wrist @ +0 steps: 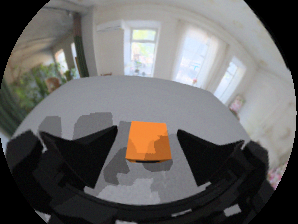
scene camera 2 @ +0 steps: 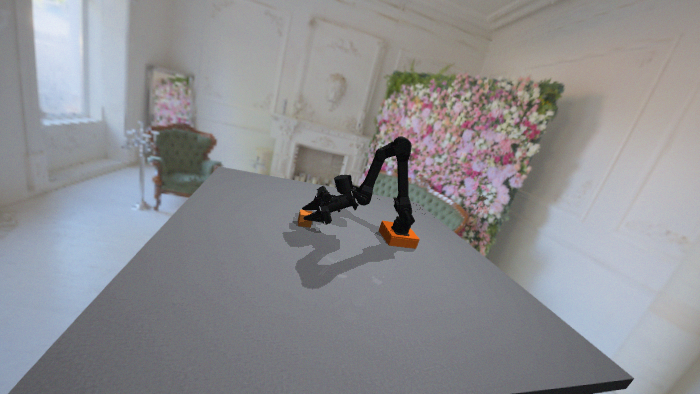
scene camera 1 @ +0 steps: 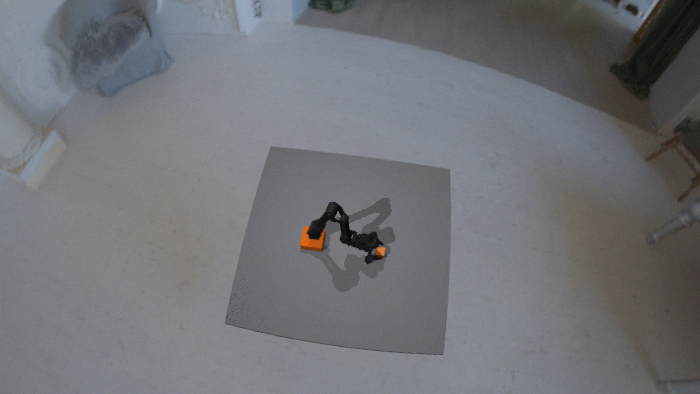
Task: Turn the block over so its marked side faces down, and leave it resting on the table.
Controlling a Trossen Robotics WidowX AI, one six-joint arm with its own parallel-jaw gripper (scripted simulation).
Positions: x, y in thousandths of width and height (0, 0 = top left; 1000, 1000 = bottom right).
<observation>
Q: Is the gripper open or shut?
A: Open.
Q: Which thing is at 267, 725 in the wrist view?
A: The gripper.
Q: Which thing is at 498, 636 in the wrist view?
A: A small orange block.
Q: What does the gripper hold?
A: Nothing.
</observation>
